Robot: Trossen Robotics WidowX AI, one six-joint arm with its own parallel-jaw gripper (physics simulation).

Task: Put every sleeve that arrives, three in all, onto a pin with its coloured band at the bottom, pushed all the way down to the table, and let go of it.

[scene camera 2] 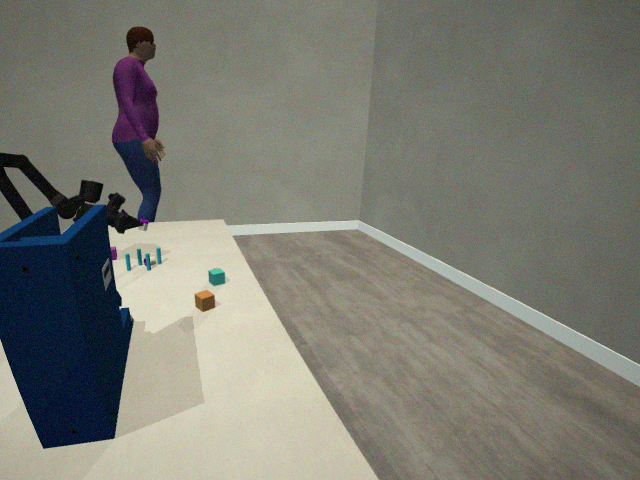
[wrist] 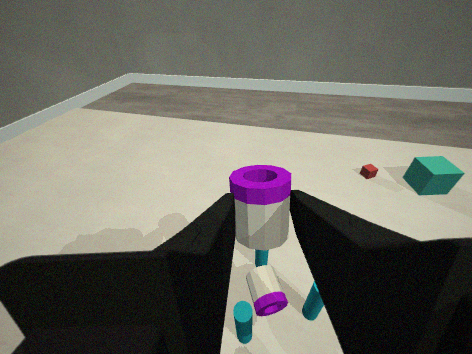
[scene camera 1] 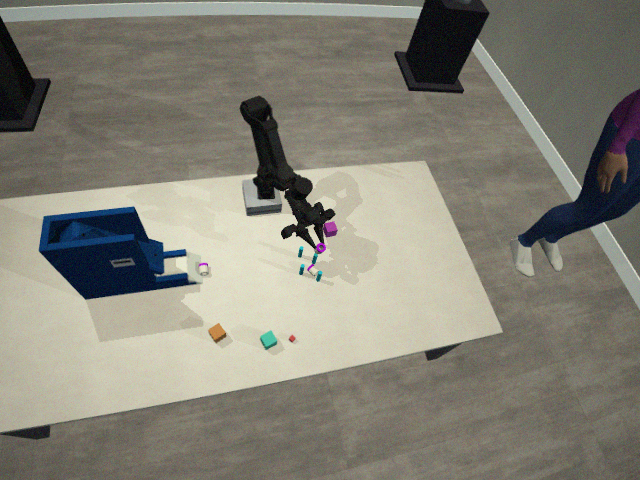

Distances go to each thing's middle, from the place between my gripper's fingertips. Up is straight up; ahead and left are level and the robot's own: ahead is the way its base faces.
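The teal cube [wrist: 435, 175] is 140 mm below my hand, 260 mm ahead of it and 180 mm to the right of it. And there's the blue feeder [scene camera 2: 70, 349], which is 580 mm to the right of my hand.
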